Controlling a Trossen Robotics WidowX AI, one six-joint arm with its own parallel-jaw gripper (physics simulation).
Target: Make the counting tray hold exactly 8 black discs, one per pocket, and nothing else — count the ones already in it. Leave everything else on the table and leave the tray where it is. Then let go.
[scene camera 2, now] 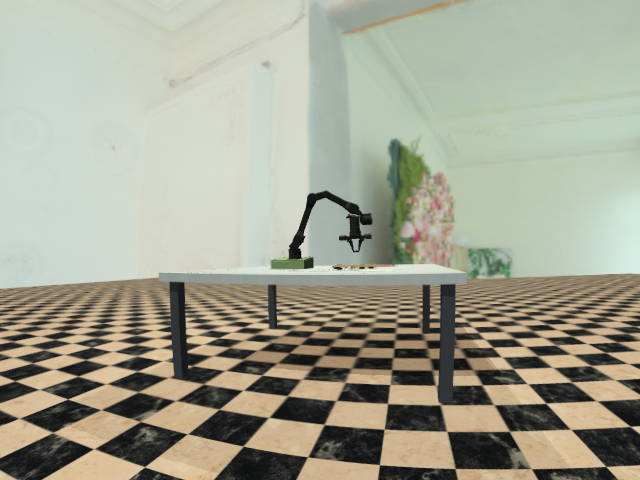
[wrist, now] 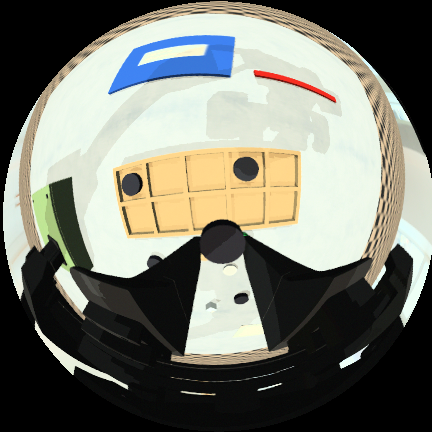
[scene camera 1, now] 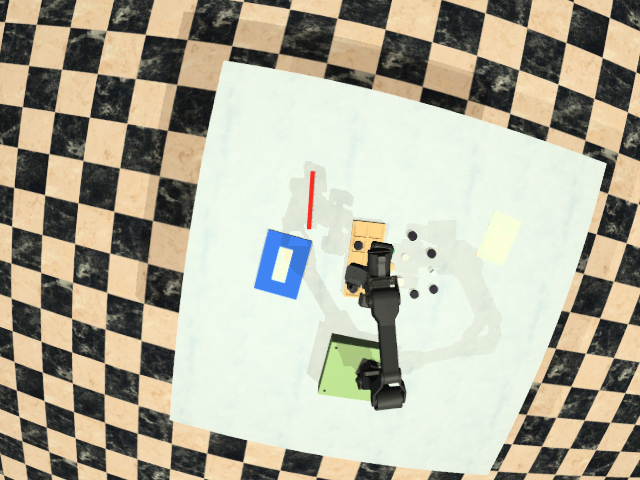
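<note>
The tan counting tray (scene camera 1: 369, 229) (wrist: 205, 171) has two rows of pockets. One black disc (scene camera 1: 352, 287) (wrist: 132, 184) lies in the far row's left end pocket in the wrist view, another black disc (scene camera 1: 358, 245) (wrist: 246, 168) in that row's second pocket from the right. The other pockets visible there are empty. My gripper (scene camera 1: 381, 248) (scene camera 2: 356, 249) (wrist: 221, 241) is shut on a black disc, held above the table and overlapping the tray's near edge in the wrist view. Several loose black discs lie beyond the tray, including one disc (scene camera 1: 412, 235) and another (scene camera 1: 431, 253). The arm hides part of the tray in scene camera 1.
A cream disc (scene camera 1: 405, 256) (wrist: 230, 270), a partly hidden green piece and a small grey piece (scene camera 1: 432, 269) (wrist: 211, 305) lie near the loose discs. A blue frame (scene camera 1: 264, 268) (wrist: 125, 70), red bar (scene camera 1: 310, 200) (wrist: 295, 84), pale yellow sheet (scene camera 1: 499, 237) and green base block (scene camera 1: 336, 372) (scene camera 2: 292, 263) surround them.
</note>
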